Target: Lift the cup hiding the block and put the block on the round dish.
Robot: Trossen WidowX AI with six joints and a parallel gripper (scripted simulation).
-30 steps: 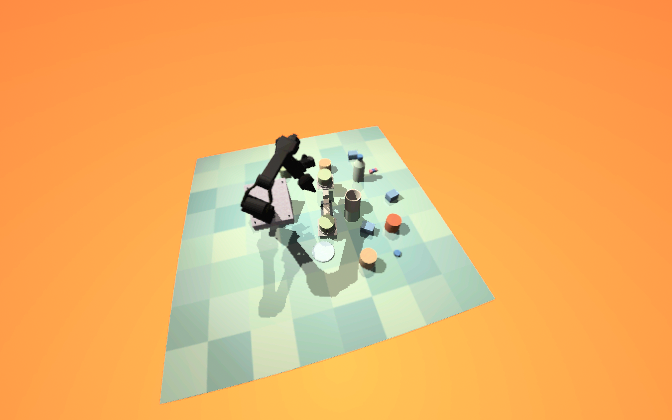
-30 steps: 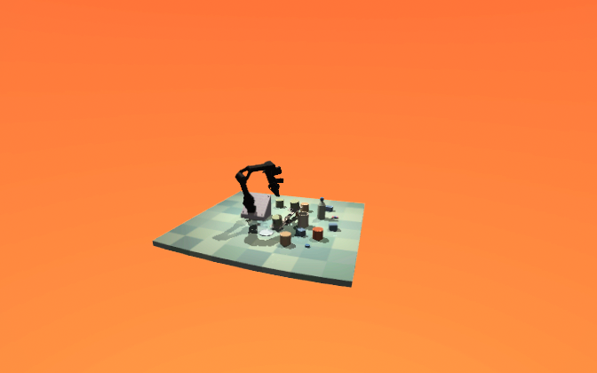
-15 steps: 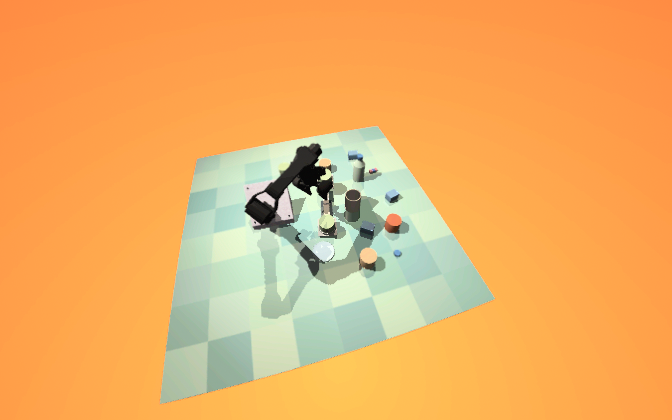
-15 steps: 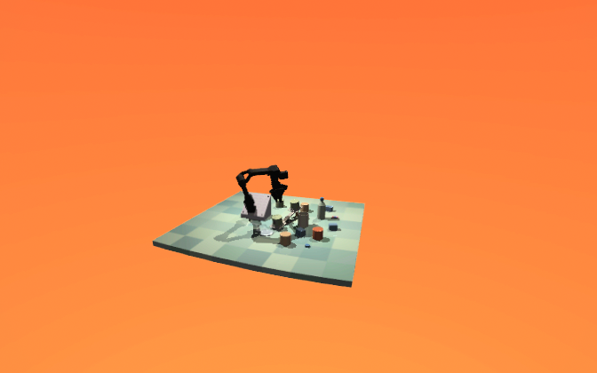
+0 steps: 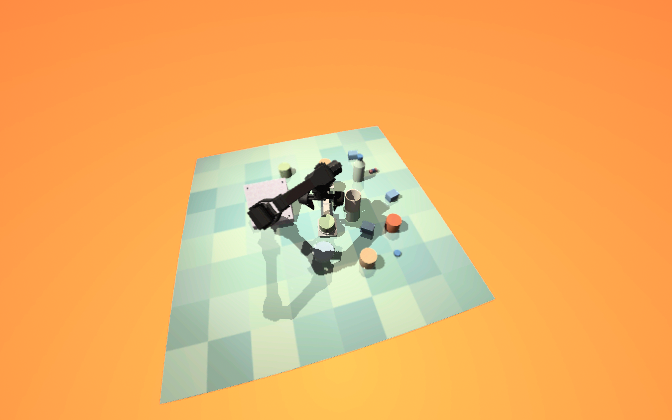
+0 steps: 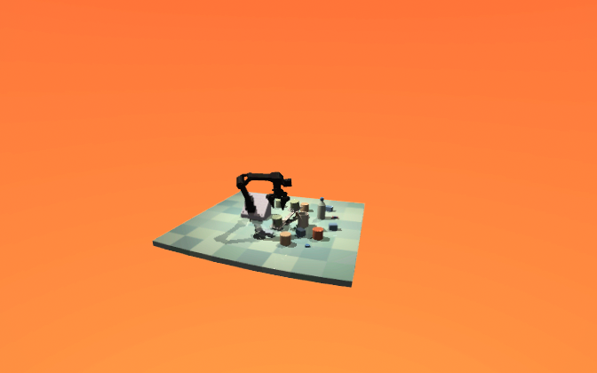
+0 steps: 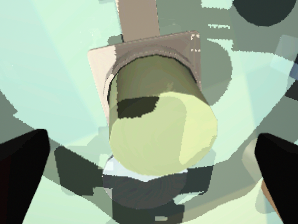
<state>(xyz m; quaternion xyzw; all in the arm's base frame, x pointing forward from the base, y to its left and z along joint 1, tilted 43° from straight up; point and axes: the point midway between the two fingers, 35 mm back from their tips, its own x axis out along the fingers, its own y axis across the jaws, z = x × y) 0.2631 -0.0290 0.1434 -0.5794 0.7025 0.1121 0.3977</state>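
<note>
The pale block lies 100 mm below my gripper tip and 20 mm to the right of it. From my gripper tip the other things lie so: balance beam: 110 mm to the left, 100 mm below, 40 mm ahead; beige cup: 170 mm ahead, 90 mm below, 80 mm to the left; round white dish: 130 mm to the right, 130 mm below, 50 mm behind.
</note>
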